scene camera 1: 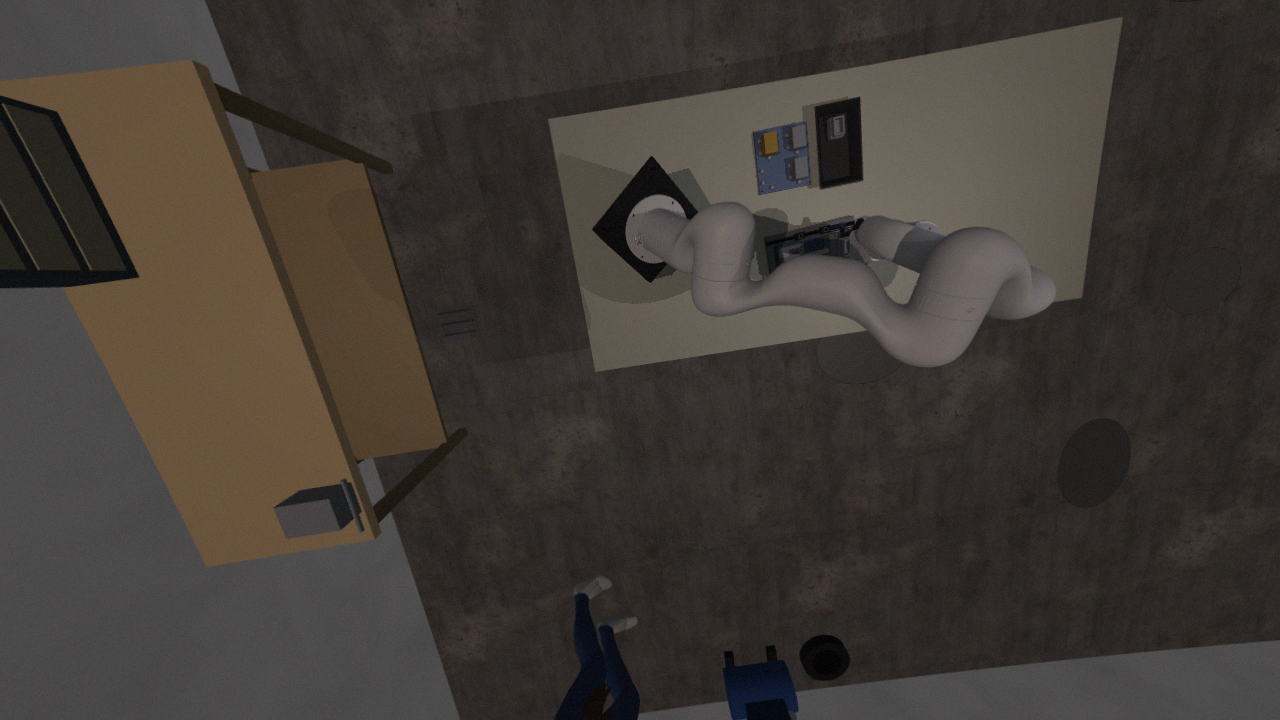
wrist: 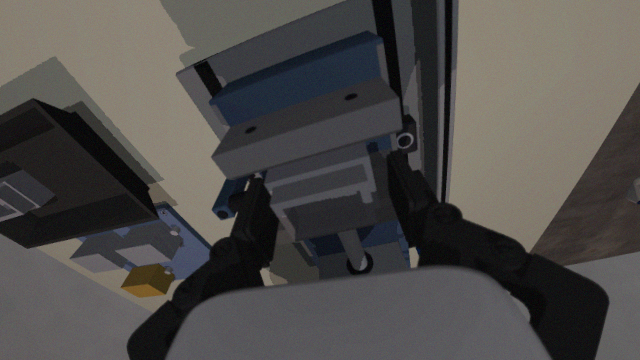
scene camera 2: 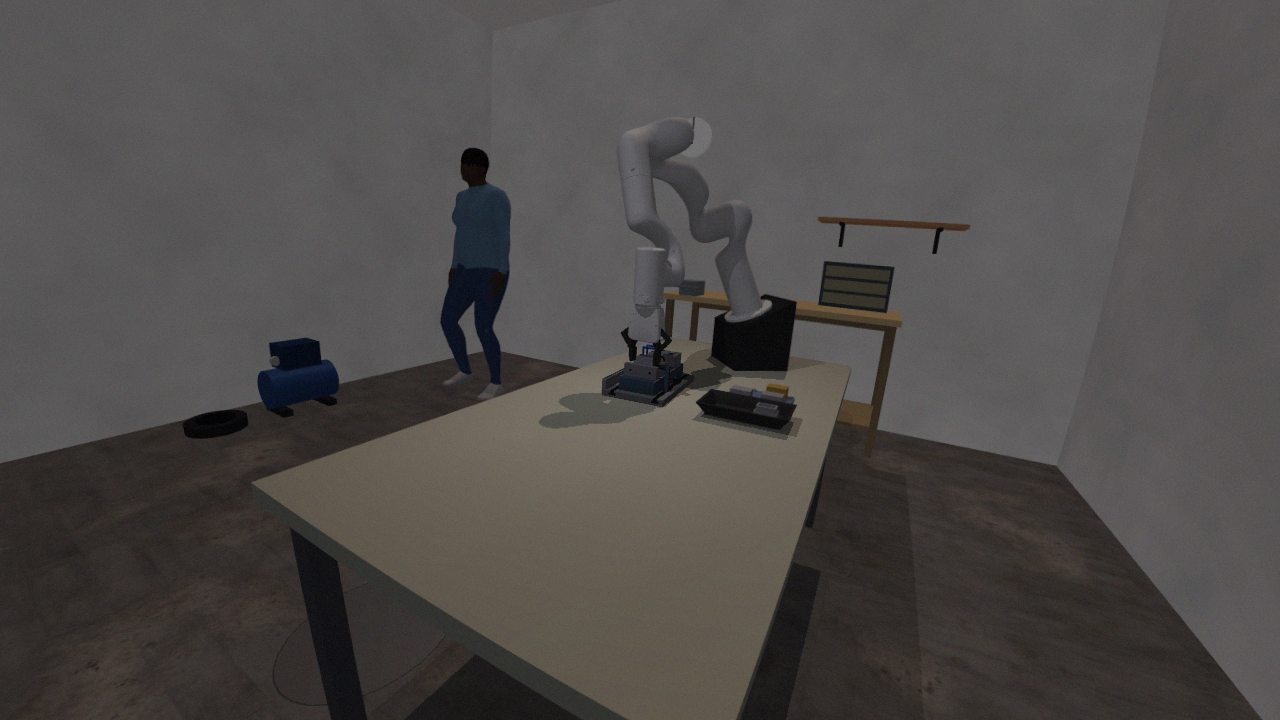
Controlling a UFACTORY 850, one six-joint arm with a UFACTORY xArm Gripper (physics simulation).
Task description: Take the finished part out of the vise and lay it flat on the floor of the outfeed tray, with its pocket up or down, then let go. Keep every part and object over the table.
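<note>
The finished part (wrist: 327,177), a light grey block with a rectangular pocket facing up, sits in the vise (wrist: 300,82) (scene camera 2: 637,385) behind its grey jaw. My gripper (wrist: 328,183) (scene camera 2: 645,354) is open, pointing down over the vise. Its black fingers stand on either side of the part, with nothing gripped; whether they touch it I cannot tell. In scene camera 1 the arm hides the fingertips and much of the vise (scene camera 1: 776,253). The black outfeed tray (scene camera 1: 838,168) (scene camera 2: 729,411) (wrist: 70,212) stands beside the vise and holds another grey part (scene camera 1: 836,126) (scene camera 2: 767,408) (wrist: 25,192) near one end.
A blue plate (scene camera 1: 769,179) (wrist: 187,242) beside the tray carries a yellow block (scene camera 1: 768,143) (scene camera 2: 776,391) (wrist: 148,280) and grey blocks. The vise's screw (wrist: 354,247) shows below the part. The arm's black base (scene camera 1: 651,174) (scene camera 2: 760,344) stands on the table (scene camera 2: 572,501).
</note>
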